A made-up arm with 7 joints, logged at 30 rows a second.
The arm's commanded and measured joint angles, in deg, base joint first. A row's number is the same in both.
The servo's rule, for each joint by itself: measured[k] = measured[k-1] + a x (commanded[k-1-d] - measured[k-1]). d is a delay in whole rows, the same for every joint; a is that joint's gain. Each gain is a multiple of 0.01, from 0.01 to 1. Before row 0 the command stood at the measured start. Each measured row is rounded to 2 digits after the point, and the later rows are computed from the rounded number. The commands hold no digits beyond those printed.
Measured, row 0:
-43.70 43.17 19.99 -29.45 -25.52 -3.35 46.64
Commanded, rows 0 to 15:
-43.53 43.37 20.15 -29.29 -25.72 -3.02 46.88
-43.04 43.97 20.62 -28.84 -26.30 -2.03 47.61
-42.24 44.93 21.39 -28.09 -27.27 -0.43 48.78
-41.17 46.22 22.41 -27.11 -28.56 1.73 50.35
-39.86 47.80 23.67 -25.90 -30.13 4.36 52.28
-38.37 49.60 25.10 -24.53 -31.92 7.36 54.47
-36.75 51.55 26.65 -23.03 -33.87 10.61 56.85
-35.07 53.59 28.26 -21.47 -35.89 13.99 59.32
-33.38 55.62 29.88 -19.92 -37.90 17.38 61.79
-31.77 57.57 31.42 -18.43 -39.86 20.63 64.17
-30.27 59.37 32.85 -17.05 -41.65 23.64 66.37
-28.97 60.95 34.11 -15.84 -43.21 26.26 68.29
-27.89 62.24 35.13 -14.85 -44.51 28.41 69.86
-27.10 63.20 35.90 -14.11 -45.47 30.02 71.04
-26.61 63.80 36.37 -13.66 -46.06 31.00 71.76
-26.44 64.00 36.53 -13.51 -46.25 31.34 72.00
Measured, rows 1 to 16:
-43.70 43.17 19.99 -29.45 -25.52 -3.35 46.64
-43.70 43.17 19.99 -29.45 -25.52 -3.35 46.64
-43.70 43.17 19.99 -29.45 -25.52 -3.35 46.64
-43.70 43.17 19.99 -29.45 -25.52 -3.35 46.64
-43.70 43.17 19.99 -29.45 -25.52 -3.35 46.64
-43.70 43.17 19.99 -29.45 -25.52 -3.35 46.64
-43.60 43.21 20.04 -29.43 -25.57 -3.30 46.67
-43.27 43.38 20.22 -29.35 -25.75 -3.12 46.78
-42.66 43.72 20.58 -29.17 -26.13 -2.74 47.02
-41.78 44.27 21.15 -28.88 -26.74 -2.11 47.42
-40.65 45.05 21.93 -28.46 -27.59 -1.20 48.00
-39.30 46.05 22.91 -27.91 -28.67 0.00 48.78
-37.80 47.26 24.07 -27.23 -29.97 1.49 49.75
-36.19 48.65 25.37 -26.42 -31.45 3.24 50.90
-34.53 50.18 26.77 -25.51 -33.06 5.22 52.21
-32.90 51.81 28.21 -24.52 -34.76 7.38 53.65
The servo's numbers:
d 6
a 0.59 0.22 0.31 0.14 0.25 0.14 0.12

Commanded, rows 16 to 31:
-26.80 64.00 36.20 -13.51 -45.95 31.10 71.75
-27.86 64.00 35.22 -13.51 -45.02 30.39 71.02
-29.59 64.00 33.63 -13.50 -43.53 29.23 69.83
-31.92 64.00 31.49 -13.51 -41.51 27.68 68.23
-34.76 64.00 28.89 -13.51 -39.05 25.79 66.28
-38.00 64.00 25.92 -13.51 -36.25 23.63 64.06
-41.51 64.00 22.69 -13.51 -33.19 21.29 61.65
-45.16 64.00 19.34 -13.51 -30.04 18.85 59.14
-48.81 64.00 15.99 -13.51 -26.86 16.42 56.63
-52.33 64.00 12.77 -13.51 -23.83 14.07 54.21
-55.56 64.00 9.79 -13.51 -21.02 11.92 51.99
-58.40 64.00 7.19 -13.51 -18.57 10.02 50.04
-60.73 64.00 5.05 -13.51 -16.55 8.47 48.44
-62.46 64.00 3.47 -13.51 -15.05 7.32 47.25
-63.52 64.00 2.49 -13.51 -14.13 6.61 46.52
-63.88 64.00 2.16 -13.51 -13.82 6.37 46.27
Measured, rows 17 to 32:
-31.35 53.47 29.65 -23.47 -36.48 9.66 55.18
-29.95 55.12 31.03 -22.40 -38.16 11.98 56.75
-28.73 56.69 32.30 -21.34 -39.75 14.28 58.32
-27.77 58.12 33.42 -20.33 -41.18 16.48 59.85
-27.09 59.37 34.33 -19.40 -42.40 18.51 61.28
-26.71 60.39 35.01 -18.58 -43.36 20.31 62.57
-26.76 61.18 35.38 -17.87 -44.01 21.82 63.67
-27.41 61.80 35.33 -17.26 -44.26 23.02 64.55
-28.70 62.28 34.80 -16.73 -44.08 23.89 65.18
-30.60 62.66 33.77 -16.28 -43.44 24.42 65.55
-33.05 62.95 32.26 -15.89 -42.34 24.61 65.64
-35.97 63.18 30.29 -15.56 -40.82 24.47 65.45
-39.24 63.36 27.93 -15.27 -38.91 24.02 64.99
-42.73 63.50 25.27 -15.02 -36.69 23.30 64.29
-46.32 63.61 22.39 -14.81 -34.23 22.34 63.37
-49.87 63.70 19.41 -14.63 -31.63 21.18 62.27

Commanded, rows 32 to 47:
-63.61 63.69 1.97 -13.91 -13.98 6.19 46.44
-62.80 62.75 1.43 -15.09 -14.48 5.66 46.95
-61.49 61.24 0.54 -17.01 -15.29 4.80 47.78
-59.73 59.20 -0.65 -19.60 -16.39 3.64 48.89
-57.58 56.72 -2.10 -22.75 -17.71 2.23 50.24
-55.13 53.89 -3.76 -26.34 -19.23 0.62 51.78
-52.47 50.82 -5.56 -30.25 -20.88 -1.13 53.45
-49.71 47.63 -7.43 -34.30 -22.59 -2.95 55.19
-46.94 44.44 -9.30 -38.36 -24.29 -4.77 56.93
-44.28 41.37 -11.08 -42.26 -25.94 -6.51 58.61
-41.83 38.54 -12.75 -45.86 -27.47 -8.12 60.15
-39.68 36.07 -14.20 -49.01 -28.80 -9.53 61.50
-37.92 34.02 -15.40 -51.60 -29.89 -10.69 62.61
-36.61 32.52 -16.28 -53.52 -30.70 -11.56 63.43
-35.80 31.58 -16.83 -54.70 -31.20 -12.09 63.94
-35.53 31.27 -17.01 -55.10 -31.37 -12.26 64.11
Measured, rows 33 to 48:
-53.23 63.77 16.43 -14.47 -28.98 19.88 61.04
-56.28 63.82 13.57 -14.34 -26.38 18.50 59.72
-58.91 63.86 10.93 -14.22 -23.92 17.10 58.37
-61.00 63.89 8.62 -14.12 -21.70 15.73 57.04
-62.49 63.91 6.72 -14.03 -19.81 14.45 55.78
-63.31 63.93 5.31 -13.96 -18.31 13.32 54.64
-63.49 63.88 4.27 -13.95 -17.23 12.32 53.66
-63.08 63.63 3.39 -14.11 -16.54 11.39 52.85
-62.14 63.10 2.51 -14.52 -16.23 10.47 52.24
-60.72 62.24 1.53 -15.23 -16.27 9.51 51.84
-58.87 61.03 0.40 -16.28 -16.63 8.49 51.65
-56.66 59.46 -0.89 -17.69 -17.28 7.39 51.67
-54.19 57.56 -2.34 -19.45 -18.18 6.20 51.88
-51.55 55.38 -3.92 -21.53 -19.28 4.92 52.28
-48.83 52.97 -5.59 -23.89 -20.53 3.56 52.84
-46.15 50.42 -7.29 -26.46 -21.88 2.15 53.53

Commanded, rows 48 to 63:
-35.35 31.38 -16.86 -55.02 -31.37 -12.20 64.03
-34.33 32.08 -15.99 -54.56 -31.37 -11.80 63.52
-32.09 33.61 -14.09 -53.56 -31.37 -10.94 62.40
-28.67 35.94 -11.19 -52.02 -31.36 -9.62 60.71
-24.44 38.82 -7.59 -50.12 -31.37 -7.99 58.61
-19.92 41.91 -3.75 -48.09 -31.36 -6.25 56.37
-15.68 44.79 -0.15 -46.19 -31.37 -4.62 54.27
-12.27 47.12 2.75 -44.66 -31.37 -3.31 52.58
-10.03 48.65 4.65 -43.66 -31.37 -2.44 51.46
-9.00 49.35 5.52 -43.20 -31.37 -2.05 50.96
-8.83 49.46 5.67 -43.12 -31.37 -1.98 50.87
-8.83 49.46 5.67 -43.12 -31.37 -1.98 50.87
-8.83 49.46 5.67 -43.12 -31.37 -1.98 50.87
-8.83 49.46 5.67 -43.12 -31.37 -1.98 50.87
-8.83 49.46 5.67 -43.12 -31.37 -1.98 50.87
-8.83 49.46 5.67 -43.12 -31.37 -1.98 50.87
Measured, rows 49 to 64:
-43.60 47.81 -8.98 -29.18 -23.28 0.71 54.32
-41.29 45.23 -10.60 -31.96 -24.66 -0.72 55.18
-39.30 42.76 -12.09 -34.71 -25.97 -2.12 56.07
-37.71 40.51 -13.39 -37.34 -27.15 -3.44 56.95
-36.58 38.55 -14.46 -39.77 -28.16 -4.65 57.79
-35.96 36.95 -15.25 -41.92 -28.96 -5.72 58.55
-35.60 35.72 -15.75 -43.75 -29.56 -6.63 59.21
-34.85 34.92 -15.82 -45.26 -30.01 -7.35 59.73
-33.22 34.63 -15.28 -46.42 -30.35 -7.85 60.05
-30.54 34.92 -14.01 -47.20 -30.60 -8.10 60.13
-26.94 35.78 -12.02 -47.61 -30.79 -8.08 59.95
-22.80 37.13 -9.46 -47.68 -30.93 -7.82 59.52
-18.60 38.82 -6.57 -47.47 -31.04 -7.37 58.89
-14.87 40.65 -3.68 -47.08 -31.12 -6.80 58.13
-12.01 42.41 -1.10 -46.60 -31.18 -6.19 57.33
-10.23 43.94 0.95 -46.12 -31.23 -5.61 56.57

